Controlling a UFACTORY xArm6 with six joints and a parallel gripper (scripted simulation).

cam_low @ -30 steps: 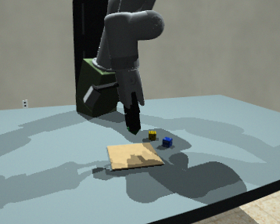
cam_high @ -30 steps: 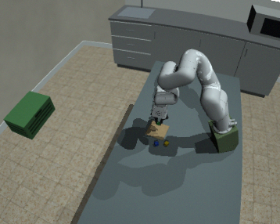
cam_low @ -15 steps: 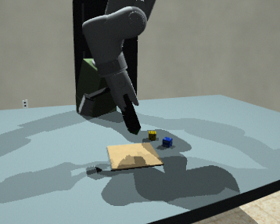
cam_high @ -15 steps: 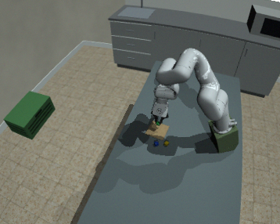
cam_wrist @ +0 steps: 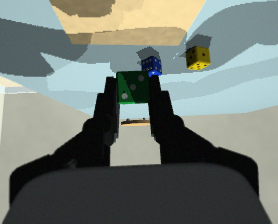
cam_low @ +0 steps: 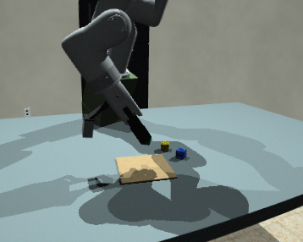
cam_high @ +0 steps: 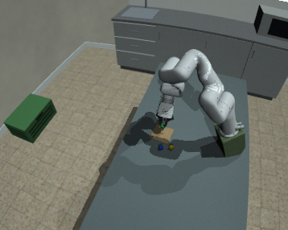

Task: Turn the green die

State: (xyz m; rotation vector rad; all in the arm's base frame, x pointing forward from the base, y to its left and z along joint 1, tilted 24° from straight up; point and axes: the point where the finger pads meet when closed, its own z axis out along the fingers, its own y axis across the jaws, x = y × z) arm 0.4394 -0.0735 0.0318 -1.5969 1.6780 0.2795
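My gripper is now 10 mm to the right of the green die and 20 mm above it. The rest, counted from my hand: yellow die (80 mm behind, 120 mm to the left, 90 mm below); tan mat (10 mm to the left, 100 mm below); blue die (10 mm behind, 140 mm to the left, 90 mm below).
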